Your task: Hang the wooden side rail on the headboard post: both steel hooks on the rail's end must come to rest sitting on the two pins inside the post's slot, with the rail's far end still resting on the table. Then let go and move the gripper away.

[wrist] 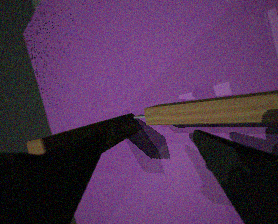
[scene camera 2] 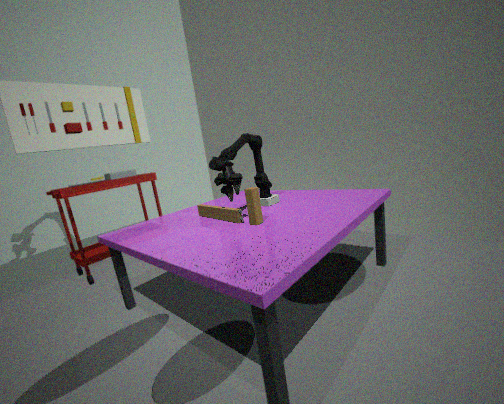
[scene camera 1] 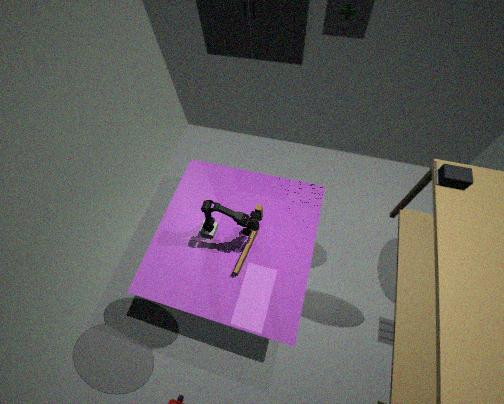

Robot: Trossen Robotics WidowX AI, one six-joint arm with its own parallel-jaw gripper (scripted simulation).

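There is a wooden headboard post (wrist: 116,128) here. As for my gripper (wrist: 149,134), it is open, and it holds nothing.
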